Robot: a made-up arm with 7 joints. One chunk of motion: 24 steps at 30 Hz.
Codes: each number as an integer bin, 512 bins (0 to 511) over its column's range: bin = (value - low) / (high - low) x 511, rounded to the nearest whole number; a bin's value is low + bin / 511 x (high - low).
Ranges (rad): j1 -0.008..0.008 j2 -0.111..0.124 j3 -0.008..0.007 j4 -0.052..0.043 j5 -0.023..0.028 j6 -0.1..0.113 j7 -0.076..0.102
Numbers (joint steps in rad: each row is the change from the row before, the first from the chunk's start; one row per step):
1: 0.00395 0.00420 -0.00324 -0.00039 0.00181 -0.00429 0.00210
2: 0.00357 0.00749 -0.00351 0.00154 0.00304 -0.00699 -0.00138
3: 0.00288 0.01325 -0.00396 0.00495 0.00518 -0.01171 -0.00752
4: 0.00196 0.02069 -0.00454 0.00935 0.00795 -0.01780 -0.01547
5: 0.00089 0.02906 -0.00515 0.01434 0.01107 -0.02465 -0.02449
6: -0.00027 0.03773 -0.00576 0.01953 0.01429 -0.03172 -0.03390
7: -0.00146 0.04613 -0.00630 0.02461 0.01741 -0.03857 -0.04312
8: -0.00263 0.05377 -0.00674 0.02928 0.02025 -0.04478 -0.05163
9: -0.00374 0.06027 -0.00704 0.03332 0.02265 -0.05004 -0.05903
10: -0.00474 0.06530 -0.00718 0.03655 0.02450 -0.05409 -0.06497
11: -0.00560 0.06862 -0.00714 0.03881 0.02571 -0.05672 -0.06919
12: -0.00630 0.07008 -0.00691 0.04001 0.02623 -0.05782 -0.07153
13: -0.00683 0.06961 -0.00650 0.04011 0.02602 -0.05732 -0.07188
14: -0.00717 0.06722 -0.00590 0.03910 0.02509 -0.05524 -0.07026
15: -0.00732 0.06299 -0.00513 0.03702 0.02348 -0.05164 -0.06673
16: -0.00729 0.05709 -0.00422 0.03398 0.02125 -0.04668 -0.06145
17: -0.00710 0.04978 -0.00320 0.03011 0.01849 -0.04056 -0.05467
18: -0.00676 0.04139 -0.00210 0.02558 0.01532 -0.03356 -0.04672
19: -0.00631 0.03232 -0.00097 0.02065 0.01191 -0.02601 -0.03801
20: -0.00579 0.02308 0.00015 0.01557 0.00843 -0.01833 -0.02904
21: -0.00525 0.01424 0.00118 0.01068 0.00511 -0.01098 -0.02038
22: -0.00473 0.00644 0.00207 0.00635 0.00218 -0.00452 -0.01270
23: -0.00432 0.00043 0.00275 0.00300 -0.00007 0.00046 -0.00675
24: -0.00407 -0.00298 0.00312 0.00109 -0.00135 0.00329 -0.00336
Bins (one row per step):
1: 382 250 162 278 249 230 224
2: 370 258 153 288 261 223 214
3: 347 270 138 306 282 212 197
4: 318 286 118 330 310 197 174
5: 284 305 97 357 341 181 148
6: 247 323 76 385 374 164 121
7: 209 342 58 412 405 147 94
8: 172 358 43 437 433 132 70
9: 136 372 33 459 457 120 49
10: 104 383 28 476 476 110 32
11: 77 391 29 488 488 104 20
12: 54 394 37 495 493 101 13
13: 37 393 51 495 491 102 12
14: 27 388 72 490 482 107 16
15: 22 378 98 479 466 116 27
16: 23 366 129 462 443 128 42
17: 29 350 164 442 416 143 61
18: 40 331 201 417 384 159 84
19: 54 312 239 391 350 178 109
20: 71 292 278 363 315 196 135
21: 88 272 313 337 282 214 160
22: 104 255 343 314 252 229 182
23: 118 242 366 296 230 241 199
24: 126 235 379 286 217 248 209

